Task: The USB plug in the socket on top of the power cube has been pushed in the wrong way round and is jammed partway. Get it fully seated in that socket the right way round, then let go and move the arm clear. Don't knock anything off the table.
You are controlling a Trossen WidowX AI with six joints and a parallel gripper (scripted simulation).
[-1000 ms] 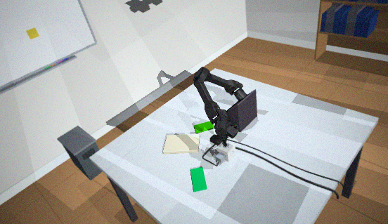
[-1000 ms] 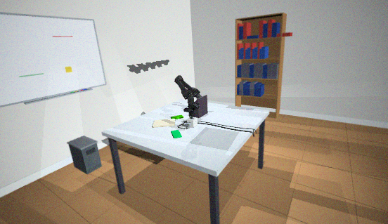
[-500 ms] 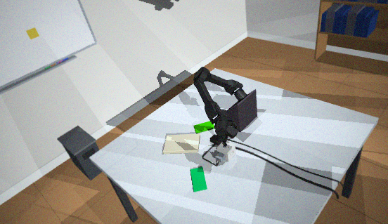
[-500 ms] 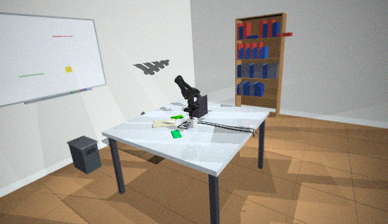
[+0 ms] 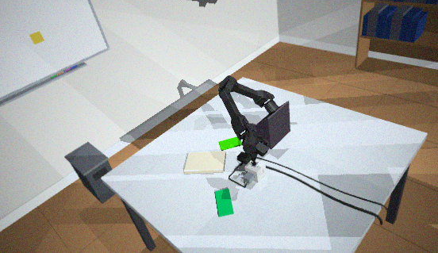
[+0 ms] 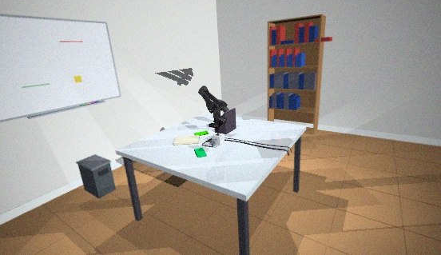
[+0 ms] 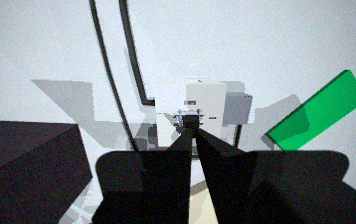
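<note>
My gripper tip is 1 cm above the dark USB plug. The rest, counted from my gripper tip: beige book (7 cm ahead, 30 cm to the right, 9 cm below); green card (23 cm ahead, 4 cm to the right, 10 cm below).
</note>
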